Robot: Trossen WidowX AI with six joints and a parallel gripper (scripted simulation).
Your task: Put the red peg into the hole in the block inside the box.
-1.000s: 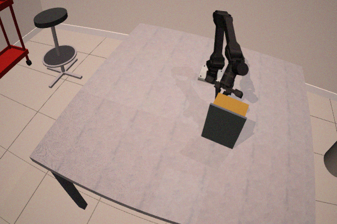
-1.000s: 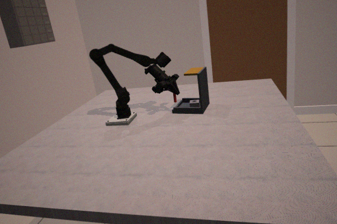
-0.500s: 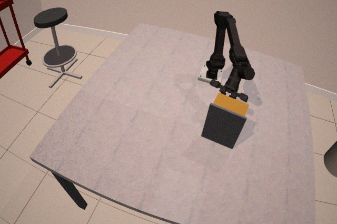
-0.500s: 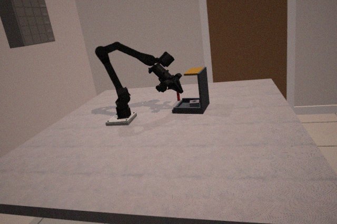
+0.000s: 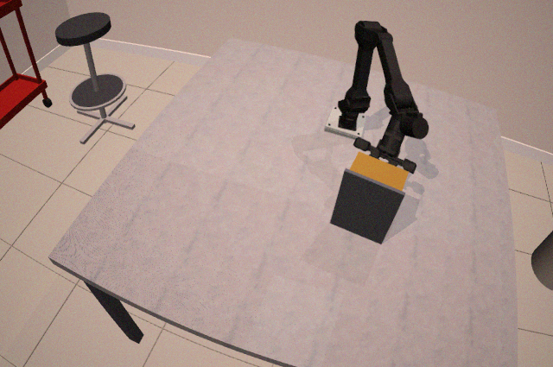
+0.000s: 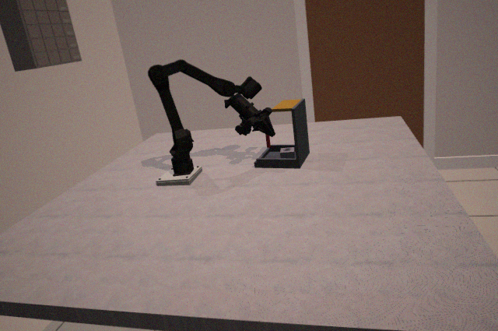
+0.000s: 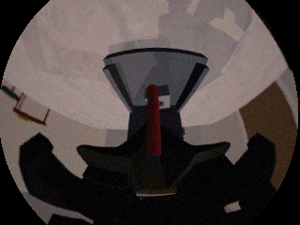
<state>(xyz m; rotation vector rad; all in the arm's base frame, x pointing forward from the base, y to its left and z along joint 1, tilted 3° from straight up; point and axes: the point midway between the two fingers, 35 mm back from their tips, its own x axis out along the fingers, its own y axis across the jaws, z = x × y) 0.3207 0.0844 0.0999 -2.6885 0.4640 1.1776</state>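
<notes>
My gripper tip is 100 mm short of the back wall, 20 mm to the left of it and 10 mm below it. From my gripper tip the other things lie so: orange roof 60 mm ahead, 10 mm to the right, 110 mm above; red peg 20 mm behind, 10 mm to the left, 10 mm below.
</notes>
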